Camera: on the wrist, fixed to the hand. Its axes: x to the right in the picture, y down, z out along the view.
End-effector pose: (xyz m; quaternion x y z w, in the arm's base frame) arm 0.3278 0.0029 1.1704 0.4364 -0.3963 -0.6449 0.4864
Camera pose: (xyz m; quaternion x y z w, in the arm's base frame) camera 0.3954 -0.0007 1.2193 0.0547 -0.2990 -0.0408 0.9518
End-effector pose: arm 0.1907 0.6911 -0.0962 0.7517 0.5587 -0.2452 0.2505
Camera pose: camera 0.2544 0.6961 -0.0424 0.8754 -0.0610 0.3270 0.3507
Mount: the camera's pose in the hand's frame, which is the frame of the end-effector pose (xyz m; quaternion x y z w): -0.0150 0.0656 -0.0495 -0.2121 0.2492 0.7028 0.6316
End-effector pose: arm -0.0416 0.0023 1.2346 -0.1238 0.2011 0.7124 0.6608
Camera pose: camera -0.1096 -0.0364 1.2053 0.2546 -0.2276 -0.9262 0.1597
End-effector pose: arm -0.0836 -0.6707 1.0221 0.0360 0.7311 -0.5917 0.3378
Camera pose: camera -0.0647 -0.6020 0.9785 0.6124 0.6462 0.0277 0.4547
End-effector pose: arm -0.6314 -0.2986 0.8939 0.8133 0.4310 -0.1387 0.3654
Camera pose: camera -0.5920 -0.2960 0.9675 0.7737 -0.1789 0.4633 0.3934
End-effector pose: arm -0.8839 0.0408 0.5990 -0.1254 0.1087 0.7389 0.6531
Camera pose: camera -0.9451 0.0026 0.5569 0.3255 -0.1628 -0.9175 0.1605
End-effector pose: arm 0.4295 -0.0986 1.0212 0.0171 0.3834 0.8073 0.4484
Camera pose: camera 0.3734 -0.1595 1.0326 0.0160 -0.1706 -0.9106 0.3761
